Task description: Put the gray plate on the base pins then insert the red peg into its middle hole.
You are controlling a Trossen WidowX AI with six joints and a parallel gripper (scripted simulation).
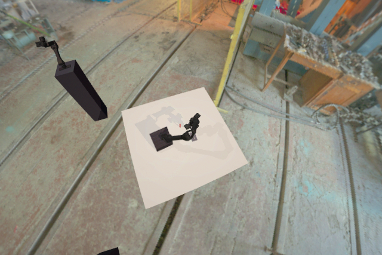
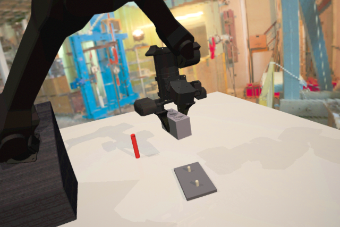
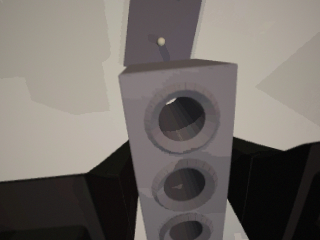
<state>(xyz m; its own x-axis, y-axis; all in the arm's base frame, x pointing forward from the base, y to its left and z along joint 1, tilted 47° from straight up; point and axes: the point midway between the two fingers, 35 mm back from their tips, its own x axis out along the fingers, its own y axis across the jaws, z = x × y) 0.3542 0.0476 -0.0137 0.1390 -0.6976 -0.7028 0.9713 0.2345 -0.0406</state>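
Right now the gray base is 90 mm to the right of my gripper tip and 90 mm below it. Round my gripper tip: red peg 110 mm behind, 90 mm to the left, 60 mm below; gray plate 30 mm above.
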